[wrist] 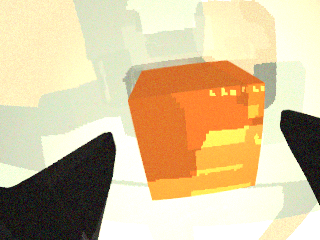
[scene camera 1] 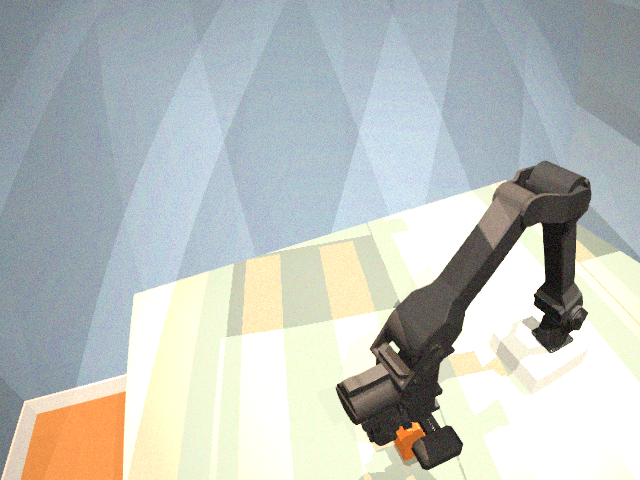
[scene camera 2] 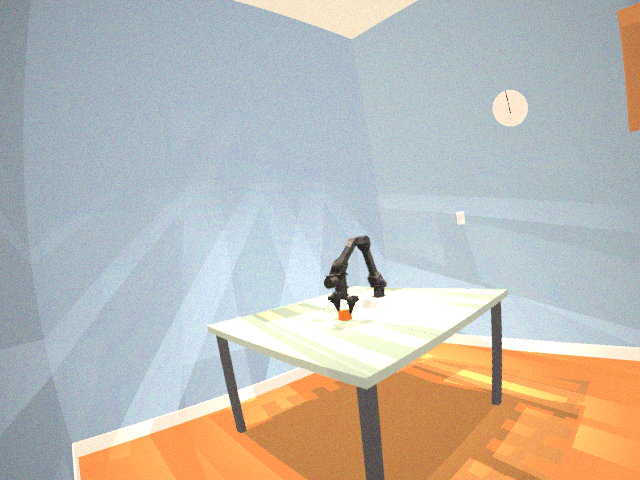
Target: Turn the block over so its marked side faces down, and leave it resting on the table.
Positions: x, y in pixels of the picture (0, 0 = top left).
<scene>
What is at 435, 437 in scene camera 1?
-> My gripper.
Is my gripper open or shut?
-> Open.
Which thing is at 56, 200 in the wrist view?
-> My gripper.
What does my gripper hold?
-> Nothing.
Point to an orange block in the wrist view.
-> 199, 126
</scene>
